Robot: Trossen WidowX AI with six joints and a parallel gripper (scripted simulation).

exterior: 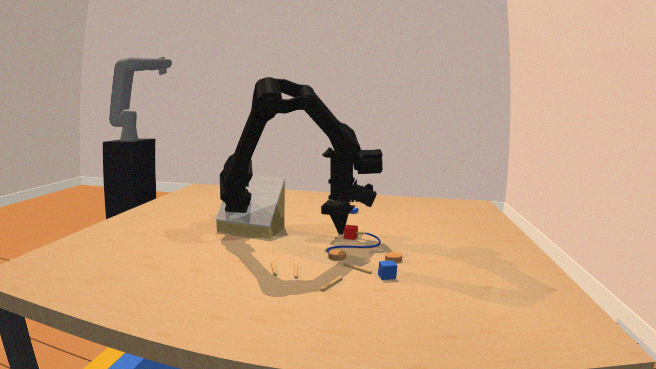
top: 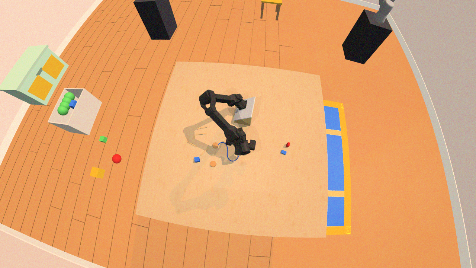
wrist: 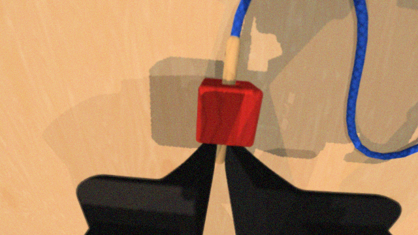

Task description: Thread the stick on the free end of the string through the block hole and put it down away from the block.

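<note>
My gripper tip is now 3 cm short of the red cube and 1 cm below it. From my gripper tip the other things lie so: blue cube 14 cm ahead, 27 cm to the right, 1 cm above; then thin wooden stick 4 cm ahead, 1 cm above; then small blue piece 1 cm behind, 30 cm to the left.
</note>
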